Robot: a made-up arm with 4 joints. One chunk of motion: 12 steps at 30 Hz.
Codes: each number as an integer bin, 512 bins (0 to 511) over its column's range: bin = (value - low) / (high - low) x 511, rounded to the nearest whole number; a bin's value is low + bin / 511 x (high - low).
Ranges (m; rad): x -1..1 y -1..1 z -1..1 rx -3.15..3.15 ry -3.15..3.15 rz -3.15..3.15
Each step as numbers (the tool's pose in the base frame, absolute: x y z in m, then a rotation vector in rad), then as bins.
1 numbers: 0.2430 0.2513 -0.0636 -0.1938 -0.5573 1.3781
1 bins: 318 320 239 240 210 367
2 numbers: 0.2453 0.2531 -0.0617 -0.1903 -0.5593 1.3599
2 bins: 318 320 240 240 210 366
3 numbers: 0.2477 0.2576 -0.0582 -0.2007 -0.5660 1.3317
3 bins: 319 321 241 239 210 364
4 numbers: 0.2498 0.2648 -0.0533 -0.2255 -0.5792 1.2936
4 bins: 319 323 242 237 209 360
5 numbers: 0.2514 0.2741 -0.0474 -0.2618 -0.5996 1.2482
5 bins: 320 326 243 234 207 357
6 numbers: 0.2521 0.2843 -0.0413 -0.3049 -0.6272 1.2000
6 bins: 320 328 245 231 205 353
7 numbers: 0.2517 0.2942 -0.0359 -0.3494 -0.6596 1.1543
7 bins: 320 331 246 227 202 349
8 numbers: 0.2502 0.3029 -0.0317 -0.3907 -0.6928 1.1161
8 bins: 319 333 247 224 199 346
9 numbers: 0.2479 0.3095 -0.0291 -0.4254 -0.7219 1.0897
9 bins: 319 335 248 221 197 344
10 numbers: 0.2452 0.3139 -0.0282 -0.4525 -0.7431 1.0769
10 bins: 318 336 248 219 195 343
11 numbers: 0.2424 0.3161 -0.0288 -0.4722 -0.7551 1.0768
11 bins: 317 336 248 217 194 343
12 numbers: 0.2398 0.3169 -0.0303 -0.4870 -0.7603 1.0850
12 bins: 317 336 248 216 194 344
